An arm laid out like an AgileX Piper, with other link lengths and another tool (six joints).
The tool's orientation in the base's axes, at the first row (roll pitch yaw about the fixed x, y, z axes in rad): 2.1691 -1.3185 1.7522
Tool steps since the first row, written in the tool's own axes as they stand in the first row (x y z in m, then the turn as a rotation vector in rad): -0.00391 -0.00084 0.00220 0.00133 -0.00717 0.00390; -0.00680 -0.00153 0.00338 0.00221 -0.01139 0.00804; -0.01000 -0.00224 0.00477 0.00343 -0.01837 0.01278; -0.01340 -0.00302 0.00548 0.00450 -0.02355 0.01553; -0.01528 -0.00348 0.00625 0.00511 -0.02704 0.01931; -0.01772 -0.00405 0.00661 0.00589 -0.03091 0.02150; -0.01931 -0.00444 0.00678 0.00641 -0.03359 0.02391; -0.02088 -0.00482 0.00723 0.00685 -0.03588 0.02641
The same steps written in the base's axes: 0.00116 0.00112 -0.00427 -0.00228 0.00791 -0.00074; 0.00165 0.00170 -0.00738 -0.00231 0.01386 -0.00134; 0.00229 0.00235 -0.01082 -0.00385 0.02219 -0.00226; 0.00241 0.00254 -0.01437 -0.00556 0.02789 -0.00268; 0.00272 0.00292 -0.01639 -0.00532 0.03303 -0.00334; 0.00269 0.00296 -0.01892 -0.00649 0.03737 -0.00370; 0.00261 0.00295 -0.02057 -0.00667 0.04099 -0.00408; 0.00274 0.00313 -0.02223 -0.00650 0.04438 -0.00448
